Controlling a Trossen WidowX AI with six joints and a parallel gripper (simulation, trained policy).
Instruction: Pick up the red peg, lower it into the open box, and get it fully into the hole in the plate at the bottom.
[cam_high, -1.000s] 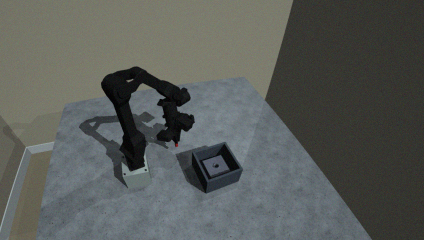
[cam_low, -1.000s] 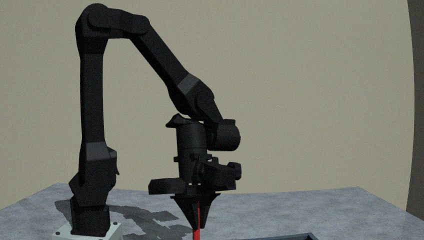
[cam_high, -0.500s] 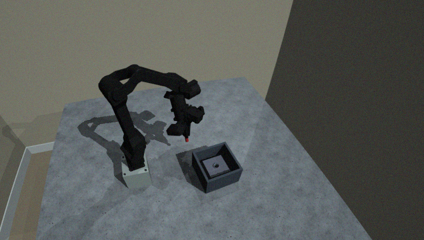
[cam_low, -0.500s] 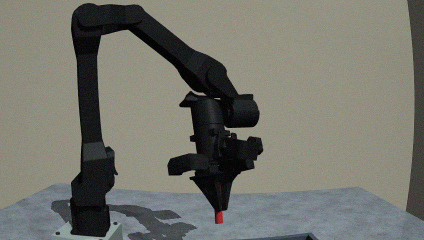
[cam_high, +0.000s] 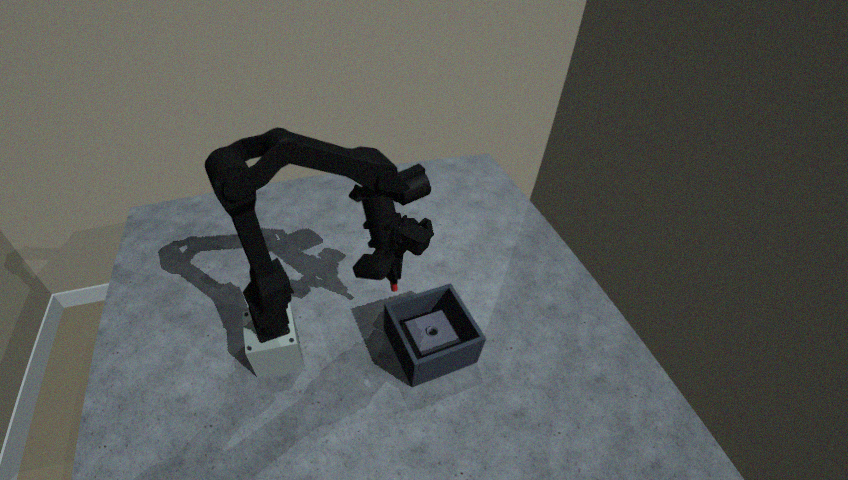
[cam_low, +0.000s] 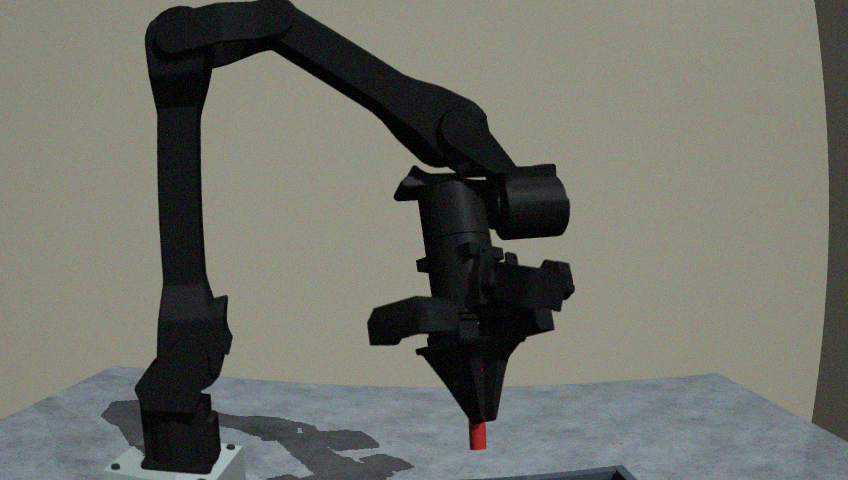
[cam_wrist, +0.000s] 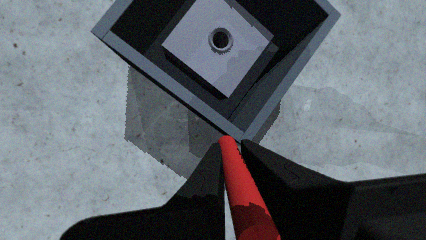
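Right now the red peg is 1 cm behind my gripper tip, 1 cm to the left of it and 1 cm above it. The rest, counted from my gripper tip: dark grey box 4 cm ahead, 9 cm to the right, 12 cm below; grey plate 4 cm ahead, 9 cm to the right, 10 cm below.
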